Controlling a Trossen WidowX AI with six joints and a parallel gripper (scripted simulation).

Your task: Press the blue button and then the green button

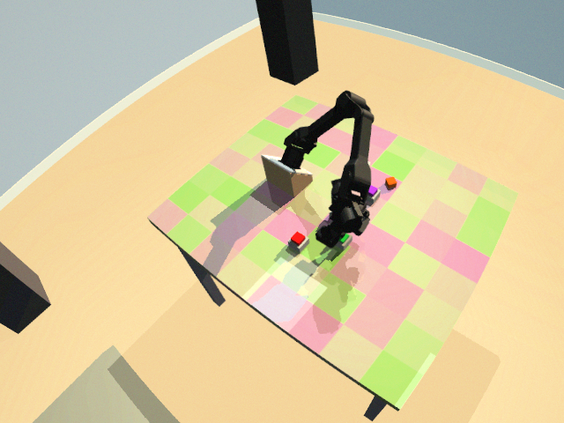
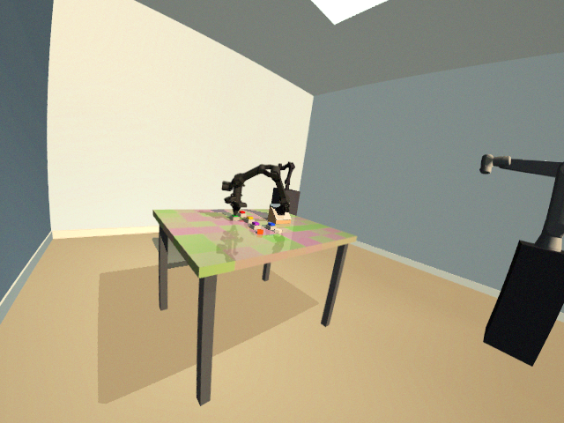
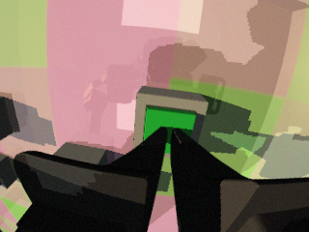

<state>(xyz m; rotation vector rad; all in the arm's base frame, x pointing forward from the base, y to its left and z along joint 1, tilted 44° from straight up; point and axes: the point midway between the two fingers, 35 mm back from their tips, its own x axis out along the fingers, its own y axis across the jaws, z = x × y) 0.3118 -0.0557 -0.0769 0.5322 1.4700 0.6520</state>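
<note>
Right now my gripper tip is 10 mm above the green button. The rest, counted from my gripper tip: yellow button 70 mm behind, 70 mm to the left; purple button 40 mm behind, 210 mm to the left; red button 100 mm behind, 90 mm to the right.
</note>
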